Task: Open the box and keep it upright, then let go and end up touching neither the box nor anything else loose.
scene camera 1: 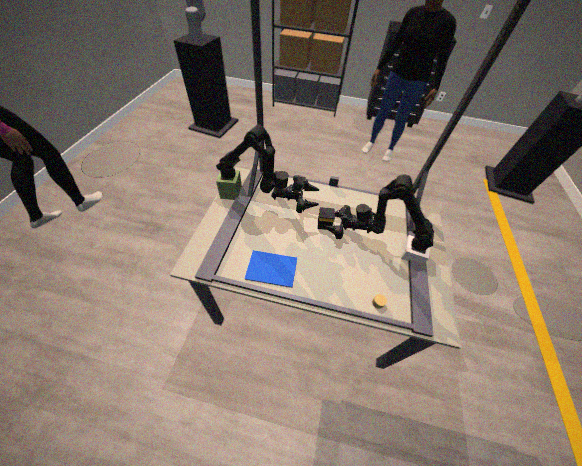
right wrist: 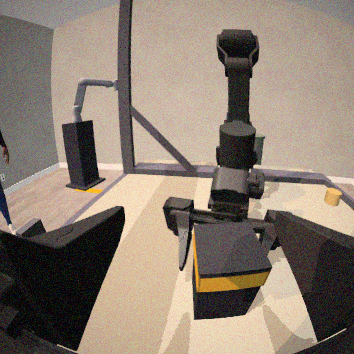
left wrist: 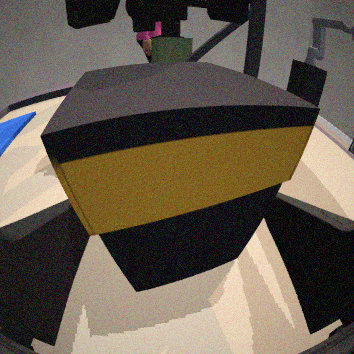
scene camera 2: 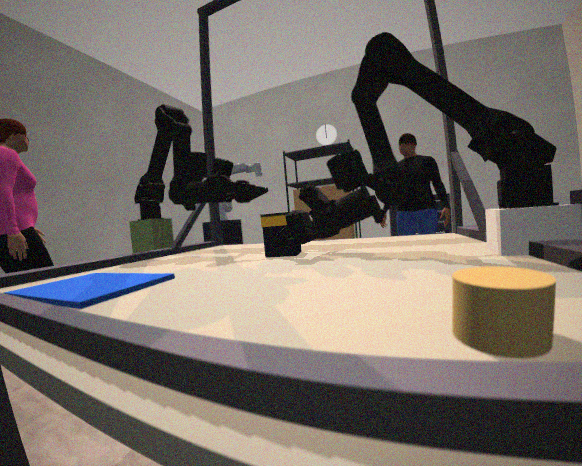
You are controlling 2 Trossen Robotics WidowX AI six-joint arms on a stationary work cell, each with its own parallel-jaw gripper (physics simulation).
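Seen in the pictures: left gripper, between the fingertips: (scene camera 1: 326, 220) (left wrist: 181, 198) (scene camera 2: 285, 239); right gripper, between the fingertips: (scene camera 1: 319, 197) (right wrist: 203, 217) (scene camera 2: 262, 188); left arm's base, origin of its link: (scene camera 1: 418, 246) (scene camera 2: 526, 207); right arm's base, origin of its link: (scene camera 1: 228, 175).
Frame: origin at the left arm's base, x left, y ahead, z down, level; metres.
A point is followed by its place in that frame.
Note:
A dark box with a yellow band (scene camera 1: 326, 218) @[x 0.036, y 0.442, z -0.020 m] (scene camera 2: 281, 236) (left wrist: 175, 180) (right wrist: 227, 260) @[x 0.006, y 0.472, z -0.026 m] stands upright on the table with its dark lid down. My left gripper (scene camera 1: 334, 222) @[x 0.000, y 0.445, z 0.033 m] (left wrist: 181, 198) @[x 0.000, y 0.445, z 0.033 m] (right wrist: 216, 276) @[x 0.000, y 0.445, z 0.033 m] is open, low at the box, with one finger on either side of it. Whether a finger touches the box cannot be told. My right gripper (scene camera 1: 316, 196) @[x -0.013, y 0.507, z -0.092 m] (scene camera 2: 266, 190) @[x -0.013, y 0.507, z -0.092 m] is open and empty, higher up, behind and to the left of the box in the scene camera 1 view, apart from it. The inside of the box is hidden.
A blue flat square (scene camera 1: 271, 269) @[x 0.354, y 0.586, z 0.059 m] (scene camera 2: 92, 288) @[x 0.359, y 0.536, z 0.059 m] lies at the front left of the table (scene camera 1: 320, 272) @[x 0.275, y 0.380, z 0.068 m]. A yellow cylinder (scene camera 1: 380, 301) @[x 0.323, y 0.111, z 0.032 m] (scene camera 2: 503, 312) @[x 0.340, y 0.116, z 0.044 m] (right wrist: 332, 196) @[x 0.302, y 0.133, z 0.042 m] stands near the front right. A small black block (scene camera 1: 334, 181) @[x -0.291, y 0.488, z 0.027 m] is at the back edge. Frame posts rise beside both arms.

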